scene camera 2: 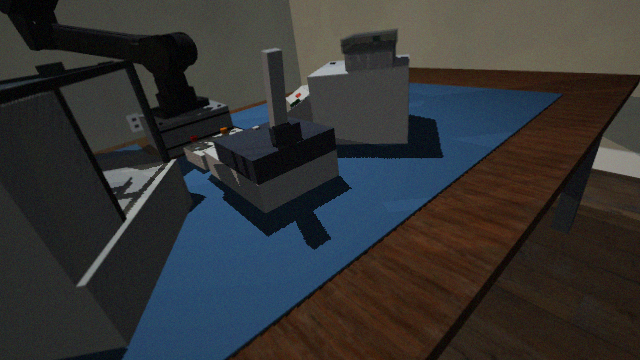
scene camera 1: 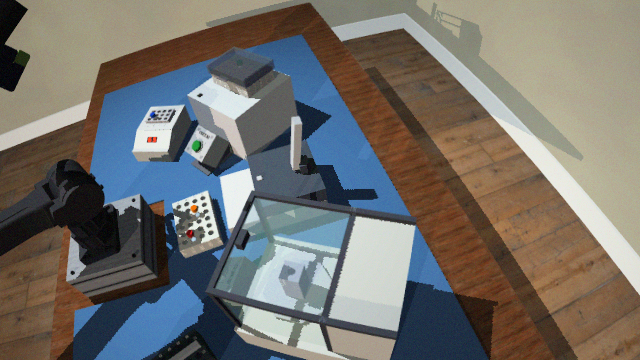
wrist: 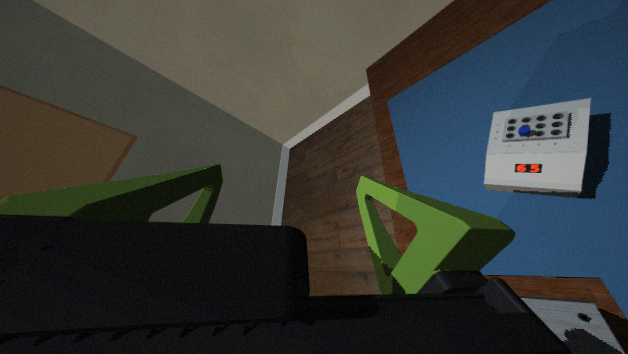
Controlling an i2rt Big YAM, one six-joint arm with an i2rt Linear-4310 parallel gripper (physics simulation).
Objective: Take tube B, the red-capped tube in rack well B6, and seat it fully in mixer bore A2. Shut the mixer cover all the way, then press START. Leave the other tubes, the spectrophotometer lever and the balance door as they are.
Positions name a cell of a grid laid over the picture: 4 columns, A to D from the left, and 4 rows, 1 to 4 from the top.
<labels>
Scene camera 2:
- dark cover: C1
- glass-walled enclosure: A3
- spectrophotometer: B2
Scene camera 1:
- dark cover: B1
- glass-walled enclosure: B4
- spectrophotometer: B2
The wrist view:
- gripper: B3
</labels>
